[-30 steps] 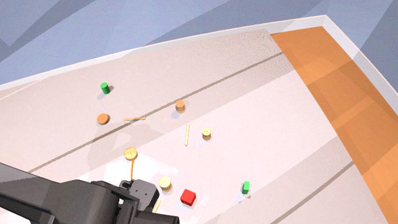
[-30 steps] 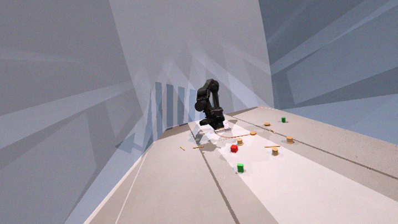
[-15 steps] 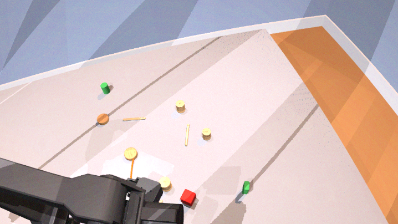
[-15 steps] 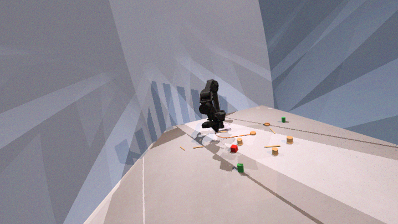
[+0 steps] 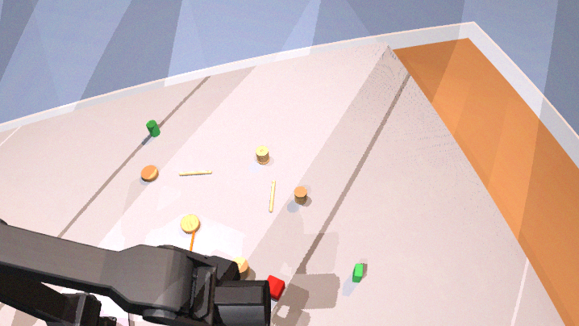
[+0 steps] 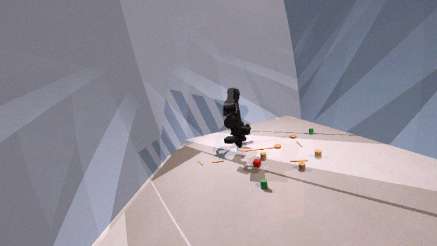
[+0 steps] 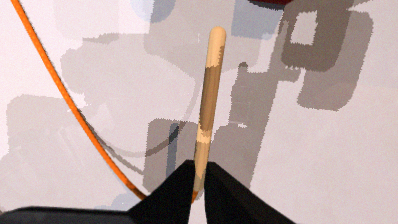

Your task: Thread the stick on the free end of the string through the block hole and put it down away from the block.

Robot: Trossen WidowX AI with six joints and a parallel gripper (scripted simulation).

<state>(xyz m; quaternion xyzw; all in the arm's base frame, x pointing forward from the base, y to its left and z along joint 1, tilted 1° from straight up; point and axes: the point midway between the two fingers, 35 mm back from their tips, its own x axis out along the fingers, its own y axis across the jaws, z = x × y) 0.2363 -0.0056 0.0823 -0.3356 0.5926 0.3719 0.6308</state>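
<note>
Right now the red block is 90 mm ahead of my gripper tip, 80 mm to the left of it and 60 mm below it. The rest, counted from my gripper tip: round wooden button (230 mm to the left, 70 mm below, 70 mm behind); then loose stick (170 mm to the right, 70 mm below, 10 mm ahead); then pale wooden cylinder (120 mm to the left, 50 mm below, 30 mm ahead).
</note>
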